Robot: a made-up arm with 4 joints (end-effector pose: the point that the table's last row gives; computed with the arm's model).
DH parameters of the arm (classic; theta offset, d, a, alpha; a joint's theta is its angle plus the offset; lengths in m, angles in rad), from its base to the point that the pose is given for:
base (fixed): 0 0.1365 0 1.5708
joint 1: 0 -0.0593 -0.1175 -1.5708
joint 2: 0 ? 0.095 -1.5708
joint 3: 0 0.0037 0.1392 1.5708
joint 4: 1.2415 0 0.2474 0
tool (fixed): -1.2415 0.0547 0 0
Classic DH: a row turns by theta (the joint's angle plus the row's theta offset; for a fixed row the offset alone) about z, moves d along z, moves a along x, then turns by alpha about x.
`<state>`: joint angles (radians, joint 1 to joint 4).
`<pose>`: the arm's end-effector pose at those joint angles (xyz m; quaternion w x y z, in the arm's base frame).
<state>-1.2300 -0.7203 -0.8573 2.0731</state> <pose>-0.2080 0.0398 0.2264 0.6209 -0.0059 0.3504 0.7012</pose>
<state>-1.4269 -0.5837 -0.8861 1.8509</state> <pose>-0.1875 0.0811 0.2324 0.6476 0.0460 0.3643 0.6676</pose>
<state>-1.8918 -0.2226 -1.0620 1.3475</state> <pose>-0.1265 0.1868 0.2585 0.7173 0.1635 0.3821 0.5593</pose>
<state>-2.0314 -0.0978 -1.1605 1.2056</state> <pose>-0.0979 0.2182 0.2713 0.7453 0.1986 0.3748 0.5144</pose>
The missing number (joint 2, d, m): -0.1228
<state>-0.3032 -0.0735 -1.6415 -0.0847</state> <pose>-0.0403 0.2871 0.2659 0.7822 -0.0041 -0.6206 -0.0539</pose>
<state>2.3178 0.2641 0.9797 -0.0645</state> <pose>0.1537 0.3541 0.3925 0.7768 -0.1114 -0.6188 -0.0353</pose>
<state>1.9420 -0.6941 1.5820 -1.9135</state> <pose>0.4619 -0.1496 0.2074 0.5859 0.3300 0.1759 -0.7189</pose>
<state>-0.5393 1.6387 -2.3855 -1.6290</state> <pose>0.0345 -0.1446 0.2208 0.3402 0.8945 0.1548 -0.2454</pose>
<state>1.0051 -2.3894 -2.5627 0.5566</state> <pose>0.1323 -0.1161 0.1155 0.1072 -0.7268 -0.1657 -0.6579</pose>
